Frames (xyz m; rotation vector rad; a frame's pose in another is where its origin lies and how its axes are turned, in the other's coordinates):
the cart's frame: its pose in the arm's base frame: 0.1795 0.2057 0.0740 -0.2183 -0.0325 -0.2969
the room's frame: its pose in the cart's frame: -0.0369 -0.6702 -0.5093 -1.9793 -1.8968 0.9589
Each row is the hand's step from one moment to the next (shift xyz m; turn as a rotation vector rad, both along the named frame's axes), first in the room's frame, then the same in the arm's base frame.
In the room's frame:
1: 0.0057 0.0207 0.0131 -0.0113 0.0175 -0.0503
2: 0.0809 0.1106 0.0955 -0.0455 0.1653 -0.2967
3: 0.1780 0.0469 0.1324 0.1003 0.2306 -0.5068
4: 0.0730 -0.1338 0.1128 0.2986 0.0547 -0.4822
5: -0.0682 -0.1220 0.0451 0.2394 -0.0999 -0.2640
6: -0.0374 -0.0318 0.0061 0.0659 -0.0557 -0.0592
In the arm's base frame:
1: 0.0078 -0.0083 -0.0224 0.0428 -0.0058 0.0332
2: 0.0367 -0.0077 -0.1628 0.3023 -0.0461 0.1547
3: -0.0115 0.0958 -0.2052 0.5191 0.0964 0.2033
4: -0.1538 0.0985 -0.0509 0.4204 0.3421 0.1759
5: -0.1333 -0.0100 0.0607 0.1531 0.3136 0.1234
6: -0.0355 -0.0178 0.0295 0.0129 0.0966 0.0381

